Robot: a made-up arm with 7 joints. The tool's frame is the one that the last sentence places. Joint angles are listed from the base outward.
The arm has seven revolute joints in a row. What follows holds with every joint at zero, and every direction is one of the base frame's. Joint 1 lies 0.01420 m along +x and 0.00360 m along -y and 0.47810 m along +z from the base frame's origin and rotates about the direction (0, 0.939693, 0.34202). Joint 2 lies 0.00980 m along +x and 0.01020 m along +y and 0.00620 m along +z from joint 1 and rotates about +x. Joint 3 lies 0.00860 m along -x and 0.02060 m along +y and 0.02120 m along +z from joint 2 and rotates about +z. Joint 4 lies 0.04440 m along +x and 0.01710 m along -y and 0.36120 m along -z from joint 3 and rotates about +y. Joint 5 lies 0.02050 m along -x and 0.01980 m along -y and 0.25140 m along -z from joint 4 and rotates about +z. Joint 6 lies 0.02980 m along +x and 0.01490 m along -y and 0.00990 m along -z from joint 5 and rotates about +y. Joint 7 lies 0.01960 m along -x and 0.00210 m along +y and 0.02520 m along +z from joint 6 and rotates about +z. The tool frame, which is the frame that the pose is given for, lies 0.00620 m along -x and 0.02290 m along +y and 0.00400 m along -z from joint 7; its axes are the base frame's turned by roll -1.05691, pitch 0.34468 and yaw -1.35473 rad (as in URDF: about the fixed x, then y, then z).
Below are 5 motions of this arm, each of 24 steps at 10 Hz.
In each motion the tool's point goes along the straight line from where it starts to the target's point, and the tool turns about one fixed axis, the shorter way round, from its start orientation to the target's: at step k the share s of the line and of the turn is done. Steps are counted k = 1, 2, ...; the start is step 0. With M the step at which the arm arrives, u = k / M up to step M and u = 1 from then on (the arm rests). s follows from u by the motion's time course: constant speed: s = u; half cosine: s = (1 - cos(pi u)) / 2; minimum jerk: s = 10 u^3 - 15 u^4 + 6 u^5.
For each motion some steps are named. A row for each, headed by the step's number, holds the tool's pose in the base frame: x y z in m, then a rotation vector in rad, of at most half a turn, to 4 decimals.
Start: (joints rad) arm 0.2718 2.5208 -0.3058 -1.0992 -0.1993 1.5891 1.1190
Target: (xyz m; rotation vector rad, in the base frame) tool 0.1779 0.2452 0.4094 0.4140 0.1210 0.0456
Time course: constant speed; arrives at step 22
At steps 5, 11, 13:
5: 0.2495 0.3323 0.6310 1.4745 0.5258 0.6984
11: 0.2242 0.3015 0.5528 1.1035 0.3828 0.4626
13: 0.2158 0.2913 0.5267 0.9790 0.3352 0.3854

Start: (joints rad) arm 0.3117 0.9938 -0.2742 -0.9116 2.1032 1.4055 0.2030
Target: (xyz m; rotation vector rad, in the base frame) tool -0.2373 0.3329 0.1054 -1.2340 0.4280 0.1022
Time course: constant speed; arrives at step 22
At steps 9, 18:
9: -0.0621 0.3941 0.1249 -1.6020 0.3703 -0.0280
18: -0.1834 0.3517 0.1114 -1.3478 0.4119 0.0634

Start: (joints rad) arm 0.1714 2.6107 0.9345 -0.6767 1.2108 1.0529 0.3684
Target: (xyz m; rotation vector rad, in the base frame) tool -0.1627 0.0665 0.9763 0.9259 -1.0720 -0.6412
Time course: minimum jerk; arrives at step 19
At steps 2, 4, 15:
2: 0.1937 0.1449 0.9898 0.5804 -0.3250 -0.3860
4: 0.1734 0.1404 0.9890 0.6012 -0.3668 -0.4012
15: -0.1388 0.0718 0.9772 0.9041 -1.0210 -0.6249

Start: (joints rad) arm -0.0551 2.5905 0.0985 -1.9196 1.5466 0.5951 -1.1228
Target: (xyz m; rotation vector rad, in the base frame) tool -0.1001 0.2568 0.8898 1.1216 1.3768 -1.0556
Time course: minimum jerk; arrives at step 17
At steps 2, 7, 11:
2: 0.2764 0.1051 0.7640 1.7253 1.5356 -1.5329
7: 0.1526 0.1550 0.8054 1.5224 1.4955 -1.3746
11: -0.0086 0.2199 0.8592 1.2648 1.4250 -1.1705

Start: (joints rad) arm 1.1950 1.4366 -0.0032 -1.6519 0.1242 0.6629 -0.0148
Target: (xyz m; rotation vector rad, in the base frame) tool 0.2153 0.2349 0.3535 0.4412 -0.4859 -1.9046
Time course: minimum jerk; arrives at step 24
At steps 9, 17, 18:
9: 0.0409 0.3388 0.3057 0.3442 1.2821 -1.5266
17: 0.1787 0.2567 0.3435 0.4370 -0.1013 -1.8959
18: 0.1904 0.2497 0.3467 0.4393 -0.2240 -1.9029

